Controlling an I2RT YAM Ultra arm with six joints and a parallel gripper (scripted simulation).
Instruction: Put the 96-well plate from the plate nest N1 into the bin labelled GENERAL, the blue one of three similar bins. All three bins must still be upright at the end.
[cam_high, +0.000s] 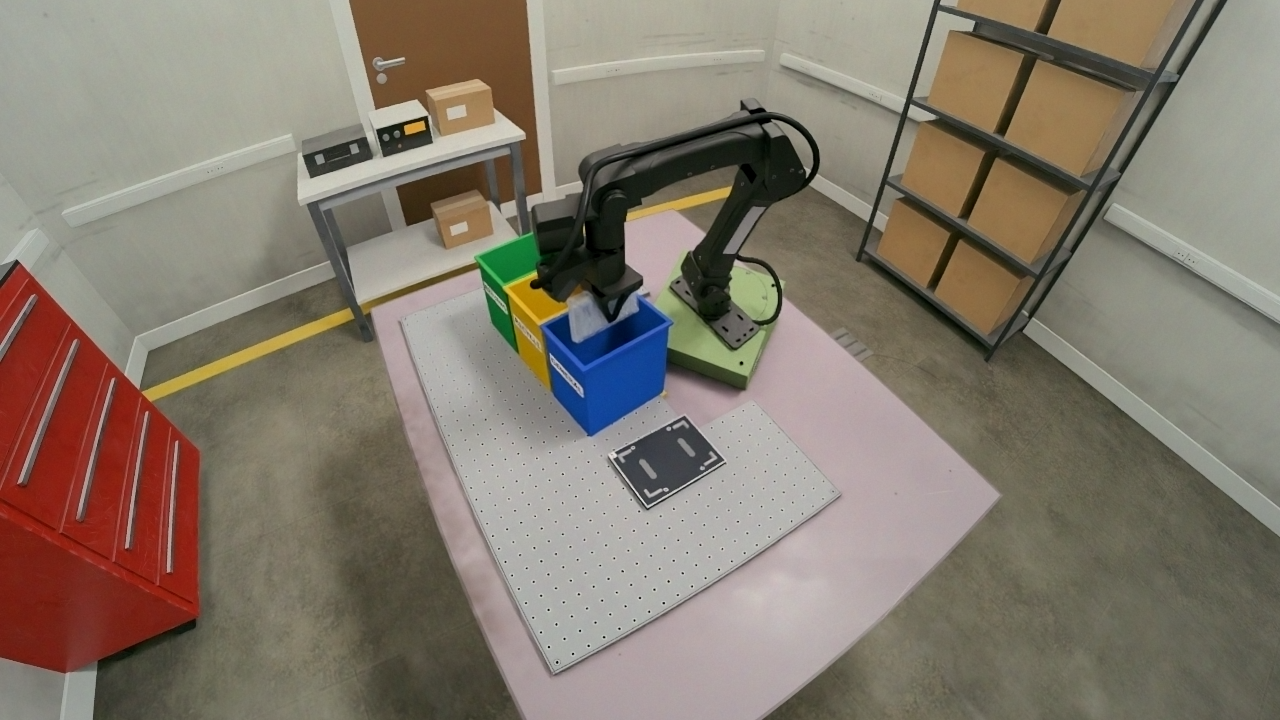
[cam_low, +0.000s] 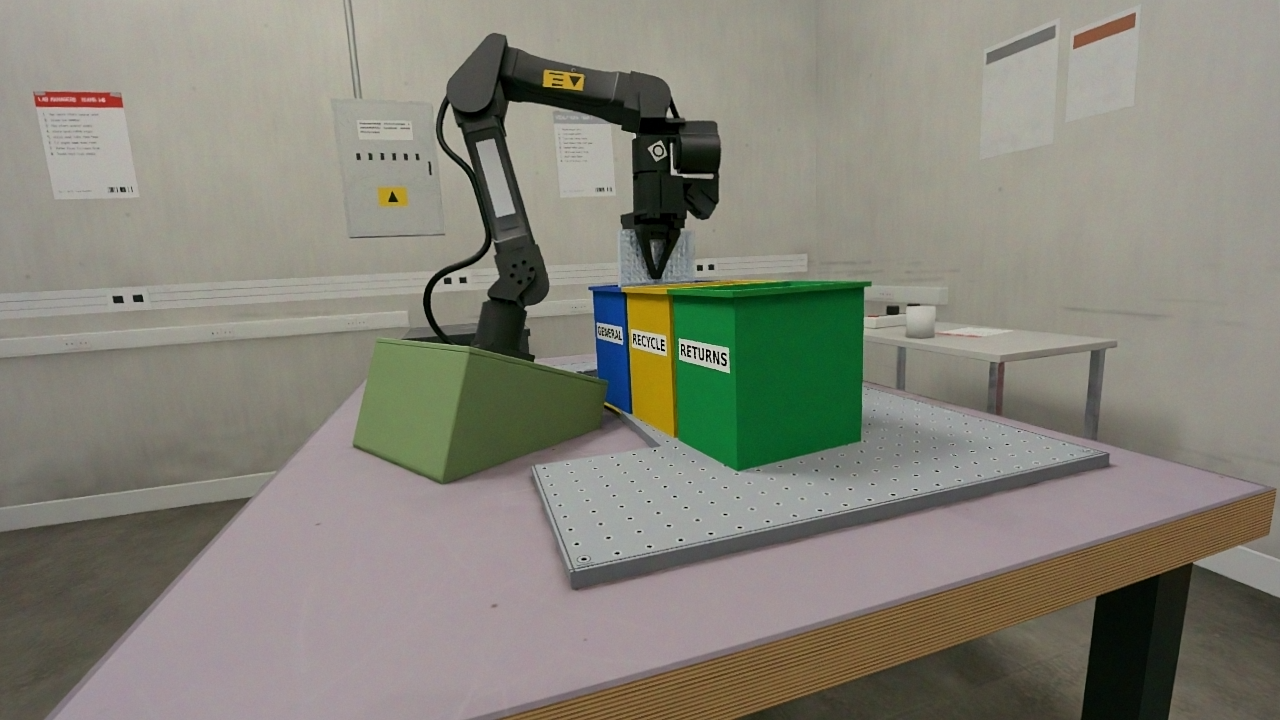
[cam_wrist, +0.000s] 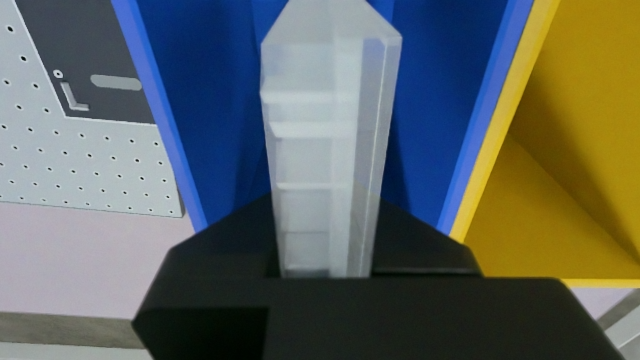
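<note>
Right now my hand is 11 cm above the blue general bin and 1 cm short of it. From my hand the other things lie so: yellow recycle bin: 13 cm to the right, 11 cm below, 1 cm ahead; then 96-well plate: 2 cm above, 1 cm ahead; then plate nest N1: 19 cm below, 18 cm to the left, 1 cm ahead.
</note>
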